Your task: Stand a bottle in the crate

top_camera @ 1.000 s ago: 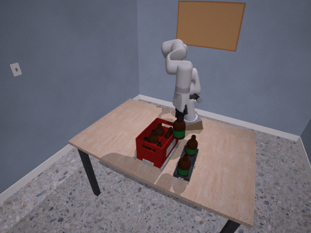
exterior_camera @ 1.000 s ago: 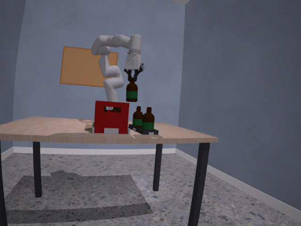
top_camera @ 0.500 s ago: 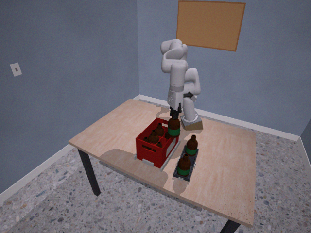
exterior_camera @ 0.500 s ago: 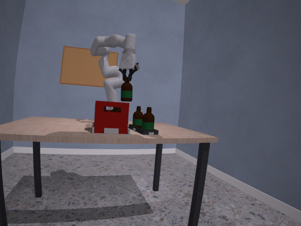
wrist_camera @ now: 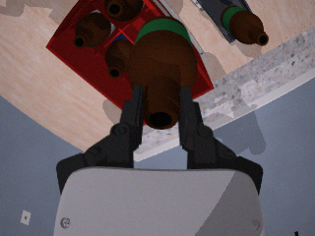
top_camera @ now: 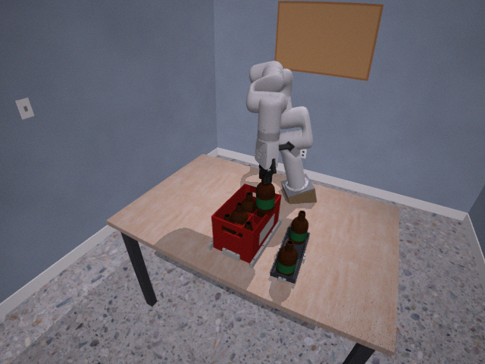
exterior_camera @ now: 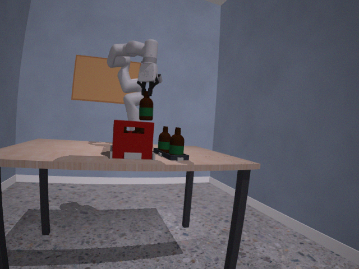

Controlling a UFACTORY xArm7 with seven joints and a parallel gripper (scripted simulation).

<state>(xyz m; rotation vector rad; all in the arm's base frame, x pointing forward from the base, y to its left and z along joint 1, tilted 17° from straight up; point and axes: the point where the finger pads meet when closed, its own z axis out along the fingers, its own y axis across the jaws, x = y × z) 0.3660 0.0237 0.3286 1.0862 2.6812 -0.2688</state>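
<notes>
My hand is 250 mm above the red crate, 70 mm to the left of it and 10 mm past it.
</notes>
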